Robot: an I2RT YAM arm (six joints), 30 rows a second.
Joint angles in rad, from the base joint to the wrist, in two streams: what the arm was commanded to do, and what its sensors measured. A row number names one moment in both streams.
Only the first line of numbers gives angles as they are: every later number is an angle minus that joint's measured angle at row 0.
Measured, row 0:
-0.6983, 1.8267, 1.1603, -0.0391, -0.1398, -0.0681
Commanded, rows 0 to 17:
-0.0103, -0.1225, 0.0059, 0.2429, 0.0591, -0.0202
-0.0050, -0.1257, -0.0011, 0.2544, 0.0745, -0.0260
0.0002, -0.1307, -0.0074, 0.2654, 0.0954, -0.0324
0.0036, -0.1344, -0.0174, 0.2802, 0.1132, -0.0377
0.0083, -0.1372, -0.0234, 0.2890, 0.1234, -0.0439
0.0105, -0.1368, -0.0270, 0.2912, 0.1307, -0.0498
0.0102, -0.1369, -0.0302, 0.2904, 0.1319, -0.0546
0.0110, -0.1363, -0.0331, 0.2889, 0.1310, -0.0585
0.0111, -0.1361, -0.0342, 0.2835, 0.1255, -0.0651
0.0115, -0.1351, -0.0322, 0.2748, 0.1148, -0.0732
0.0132, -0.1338, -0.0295, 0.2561, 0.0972, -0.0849
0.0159, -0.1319, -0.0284, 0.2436, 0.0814, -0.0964
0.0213, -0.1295, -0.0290, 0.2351, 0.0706, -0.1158
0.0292, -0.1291, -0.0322, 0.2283, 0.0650, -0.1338
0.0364, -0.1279, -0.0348, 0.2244, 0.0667, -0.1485
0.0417, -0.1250, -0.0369, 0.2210, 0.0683, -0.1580
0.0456, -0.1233, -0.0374, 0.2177, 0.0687, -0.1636
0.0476, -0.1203, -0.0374, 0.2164, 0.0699, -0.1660
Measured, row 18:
0.0282, -0.0290, -0.0565, 0.0336, 0.0950, -0.0988
